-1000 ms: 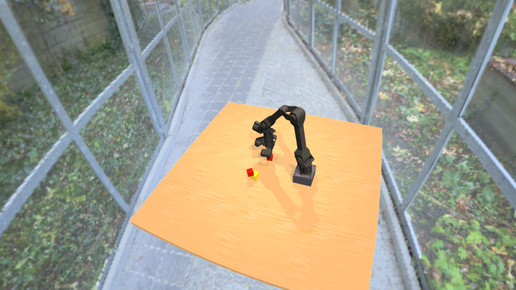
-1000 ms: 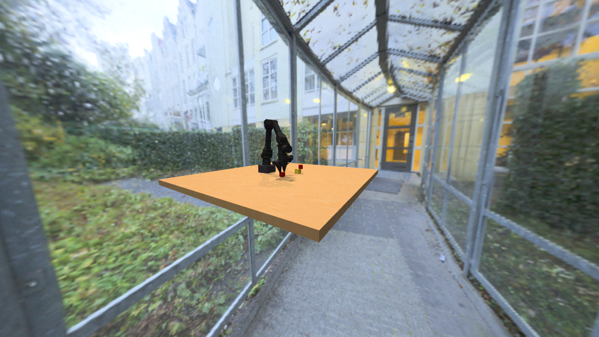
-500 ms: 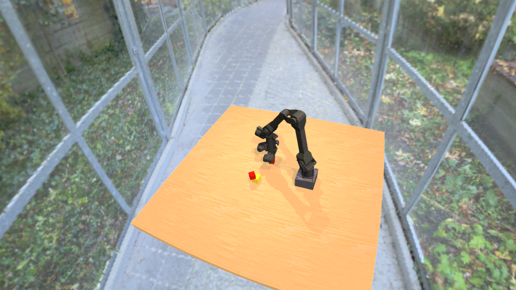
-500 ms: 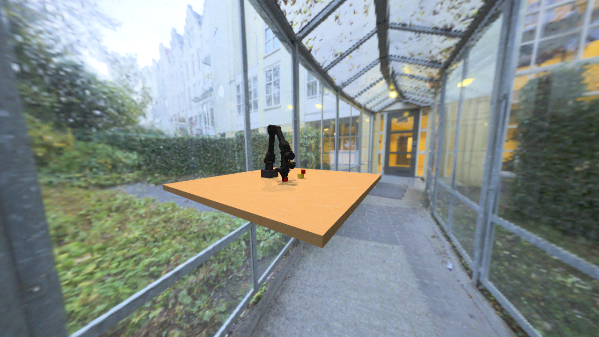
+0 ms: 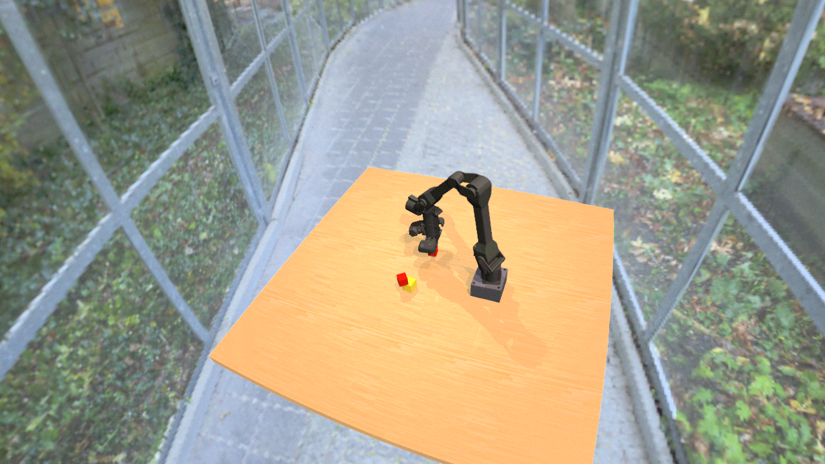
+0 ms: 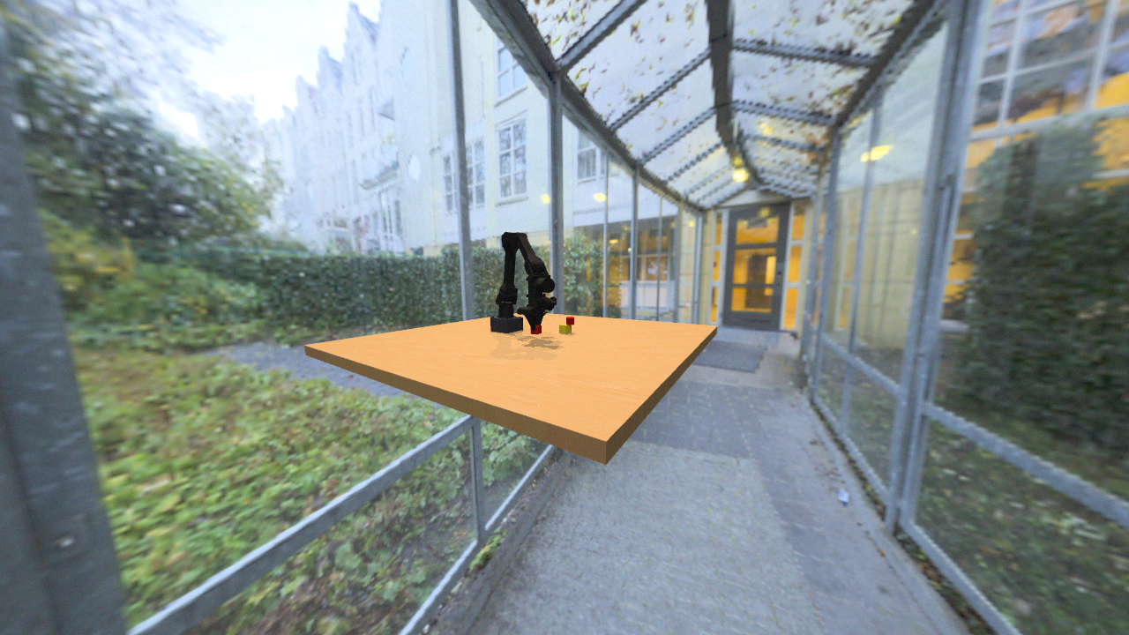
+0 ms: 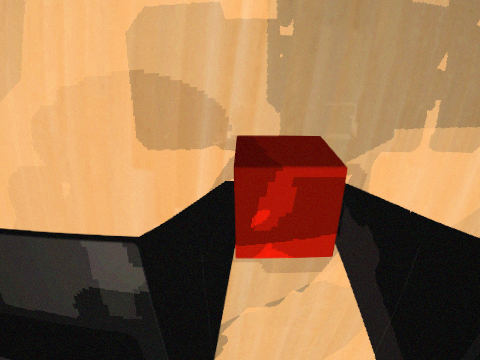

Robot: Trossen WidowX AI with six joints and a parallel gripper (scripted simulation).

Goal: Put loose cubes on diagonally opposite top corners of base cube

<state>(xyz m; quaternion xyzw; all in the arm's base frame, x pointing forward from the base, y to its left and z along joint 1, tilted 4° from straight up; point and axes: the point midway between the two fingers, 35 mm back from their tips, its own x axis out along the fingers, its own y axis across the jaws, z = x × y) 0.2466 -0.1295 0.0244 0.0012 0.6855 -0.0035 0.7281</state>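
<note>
The yellow cube lies 170 mm to the left of my gripper tip, 50 mm ahead of it and 20 mm below it.
</note>
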